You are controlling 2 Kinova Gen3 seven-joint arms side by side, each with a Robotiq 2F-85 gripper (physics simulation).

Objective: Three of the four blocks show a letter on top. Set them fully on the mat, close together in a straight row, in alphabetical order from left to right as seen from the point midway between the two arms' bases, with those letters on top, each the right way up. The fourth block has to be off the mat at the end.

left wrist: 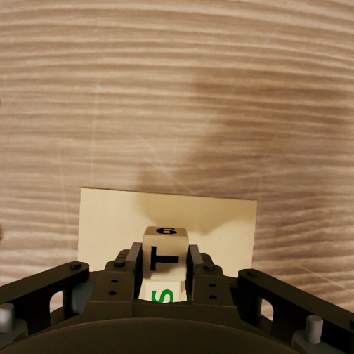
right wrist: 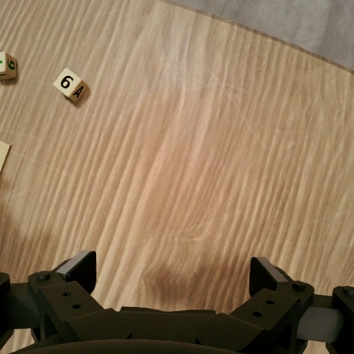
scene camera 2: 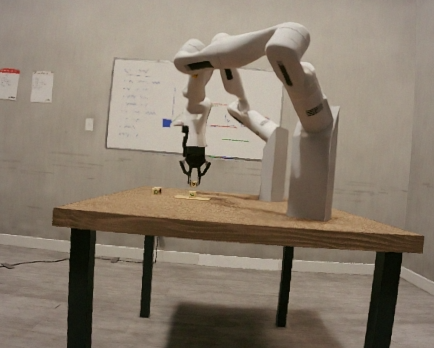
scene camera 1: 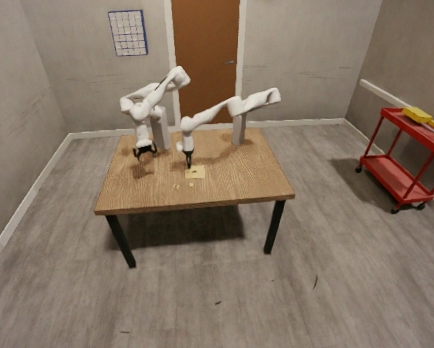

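Seen in the pictures: left gripper, between the fingertips: [scene camera 2: 193, 185] [scene camera 1: 189, 166]; right gripper, between the fingertips: [scene camera 1: 147, 159]; left arm's base, origin of its link: [scene camera 2: 316, 121]; right arm's base, origin of its link: [scene camera 1: 157, 113].
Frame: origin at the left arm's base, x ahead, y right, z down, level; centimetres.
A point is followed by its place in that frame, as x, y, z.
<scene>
My left gripper [scene camera 1: 189, 166] @[46.0, 32.4, 24.4] [scene camera 2: 194, 183] @[46.0, 32.4, 24.4] [left wrist: 164, 258] is shut on the T block [left wrist: 164, 257], black T up, held above the mat [scene camera 1: 201, 176] @[49.9, 23.4, 29.1] [scene camera 2: 205, 199] @[39.0, 25.8, 29.1] [left wrist: 110, 215]. The S block [scene camera 1: 194, 171] @[46.6, 28.9, 27.8] [scene camera 2: 193, 193] @[44.5, 27.7, 27.4] [left wrist: 162, 291], green S on top, sits on the mat, partly hidden below the held block in the left wrist view. The 6 block [scene camera 1: 176, 186] @[63.9, 37.6, 27.4] [right wrist: 66, 82] shows a black 6 on top and an A on a side. The block with a green mark on top [scene camera 1: 191, 185] @[62.2, 27.9, 27.0] [right wrist: 6, 66] is cut off in the right wrist view. Both lie off the mat. My right gripper [scene camera 1: 145, 154] @[57.5, 57.0, 12.0] [right wrist: 172, 271] is open and empty.
The wooden table [scene camera 1: 240, 187] @[57.5, -3.9, 29.5] [scene camera 2: 240, 230] @[16.4, -29.4, 31.0] carries both arms. In scene camera 1, the right gripper hangs over the table left of the mat. A red cart [scene camera 1: 382, 175] stands on the floor at the right.
</scene>
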